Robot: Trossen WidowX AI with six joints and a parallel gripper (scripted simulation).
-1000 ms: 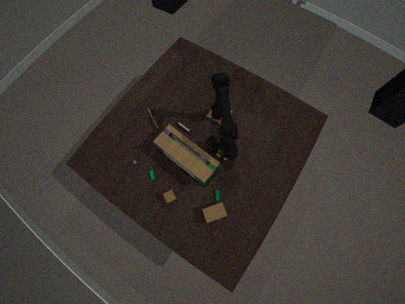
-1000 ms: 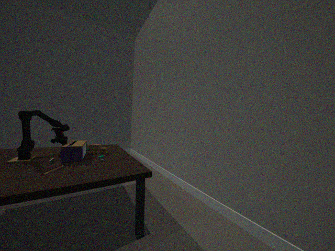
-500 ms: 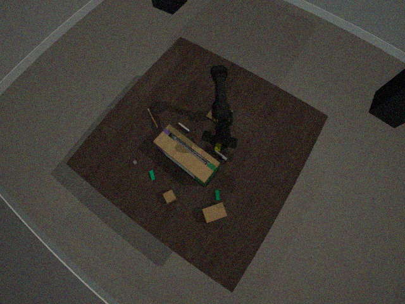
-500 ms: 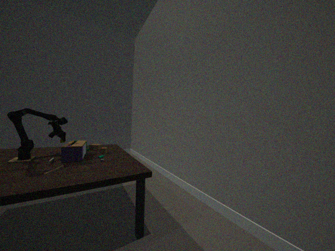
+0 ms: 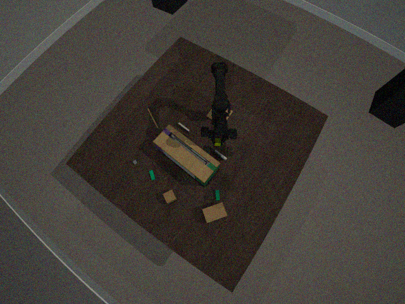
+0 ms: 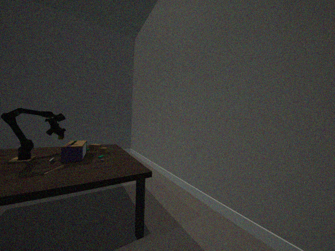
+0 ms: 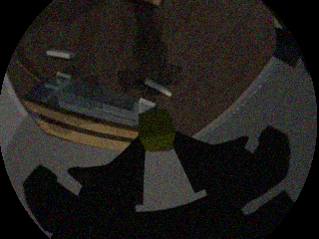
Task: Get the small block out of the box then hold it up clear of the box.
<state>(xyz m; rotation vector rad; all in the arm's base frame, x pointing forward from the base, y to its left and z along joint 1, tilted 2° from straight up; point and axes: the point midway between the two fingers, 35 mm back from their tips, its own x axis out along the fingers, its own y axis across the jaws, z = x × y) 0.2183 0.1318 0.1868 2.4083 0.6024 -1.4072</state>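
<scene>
Right now the yellow block is 1 cm to the right of my gripper tip and 1 cm behind it. Round my gripper tip: grey piece: 39 cm to the right, 33 cm ahead, 16 cm below; then box: 13 cm to the right, 11 cm below, 8 cm ahead; then thin stick: 49 cm to the right, 16 cm below, 2 cm ahead.
</scene>
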